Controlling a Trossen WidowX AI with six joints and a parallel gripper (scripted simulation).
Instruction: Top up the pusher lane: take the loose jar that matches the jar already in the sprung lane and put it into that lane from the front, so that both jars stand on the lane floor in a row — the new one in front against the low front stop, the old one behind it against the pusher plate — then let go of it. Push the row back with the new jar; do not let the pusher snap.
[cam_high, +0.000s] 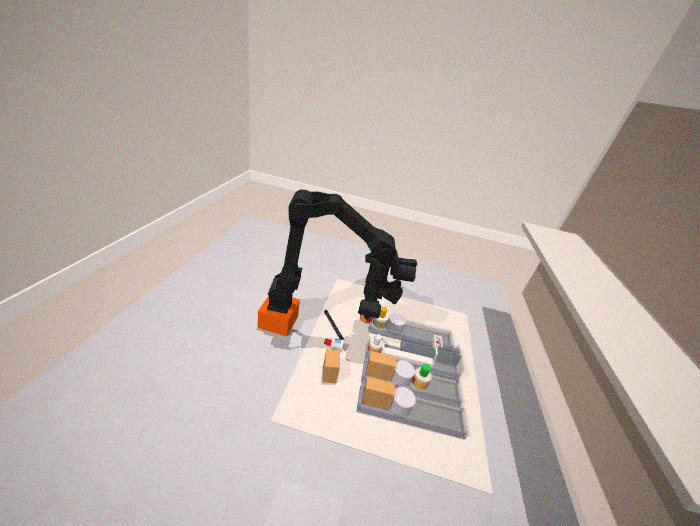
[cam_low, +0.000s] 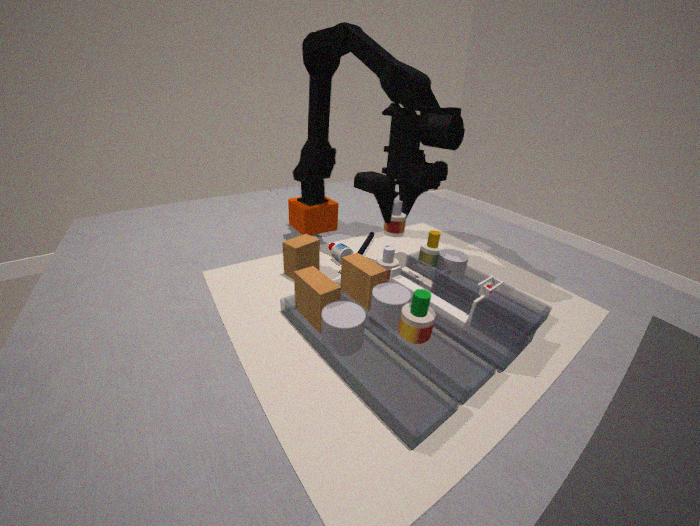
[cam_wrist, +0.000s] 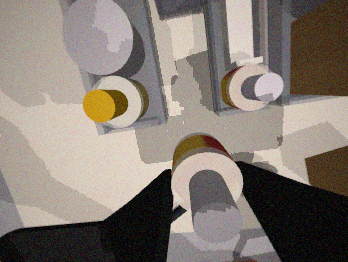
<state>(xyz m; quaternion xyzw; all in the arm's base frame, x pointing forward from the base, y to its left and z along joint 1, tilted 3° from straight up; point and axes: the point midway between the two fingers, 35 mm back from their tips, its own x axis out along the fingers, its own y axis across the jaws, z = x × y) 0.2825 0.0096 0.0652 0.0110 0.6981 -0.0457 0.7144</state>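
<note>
Now: gripper tip 60 mm short of the yellow-capped jar, 60 mm to the right of it and 50 mm above it. The rest, counted from my gripper tip: narrow lane 200 mm ahead, 50 mm to the right, 80 mm below; then brown box 80 mm behind, 170 mm to the right, 70 mm below; then dark stick 100 mm behind, 20 mm to the left, 90 mm below.
</note>
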